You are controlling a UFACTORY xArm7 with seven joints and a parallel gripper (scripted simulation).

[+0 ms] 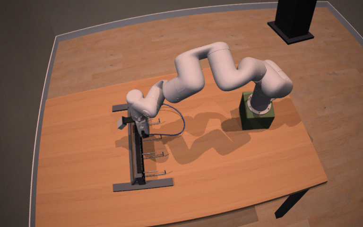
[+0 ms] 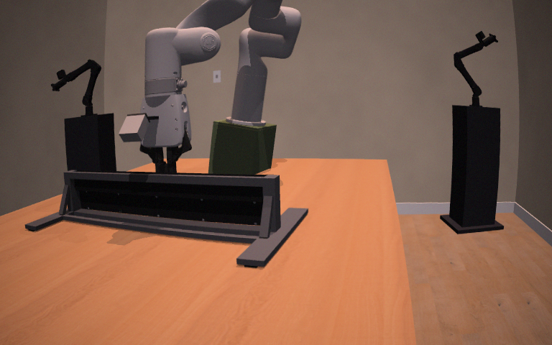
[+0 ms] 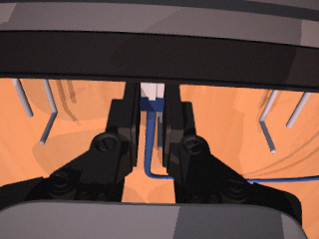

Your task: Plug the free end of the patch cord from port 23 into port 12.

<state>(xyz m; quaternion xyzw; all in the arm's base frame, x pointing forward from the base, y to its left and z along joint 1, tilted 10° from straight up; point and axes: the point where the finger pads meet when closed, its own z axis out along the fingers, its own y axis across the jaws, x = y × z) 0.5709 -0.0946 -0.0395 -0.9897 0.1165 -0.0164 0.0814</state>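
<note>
The cord plug is 20 mm ahead of my hand and 10 mm below it.
</note>
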